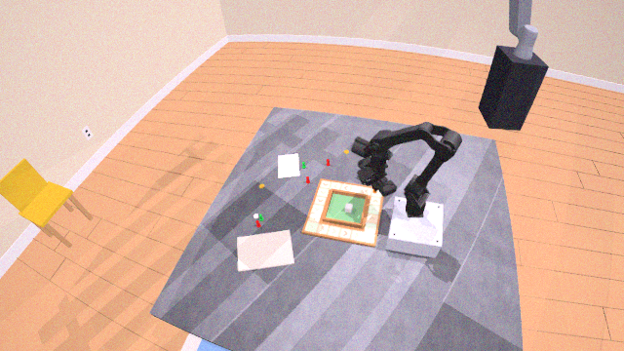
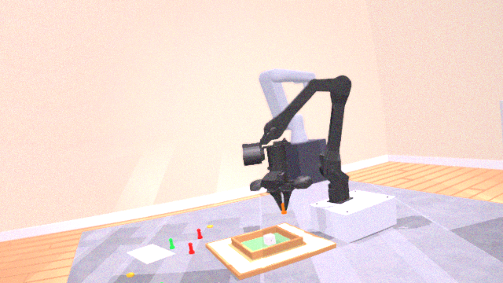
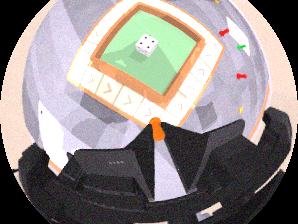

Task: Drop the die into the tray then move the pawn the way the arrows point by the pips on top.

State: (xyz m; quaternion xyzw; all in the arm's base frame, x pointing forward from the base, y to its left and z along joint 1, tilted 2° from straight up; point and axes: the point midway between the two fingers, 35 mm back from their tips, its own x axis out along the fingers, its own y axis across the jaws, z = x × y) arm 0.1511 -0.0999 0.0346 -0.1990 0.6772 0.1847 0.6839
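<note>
Right now my gripper tip is 10 cm short of the white die, 5 cm to the right of it and 5 cm above it. Round my gripper tip: green dice tray 11 cm ahead, 7 cm below, 5 cm to the left; then orange pawn 1 cm above.
</note>
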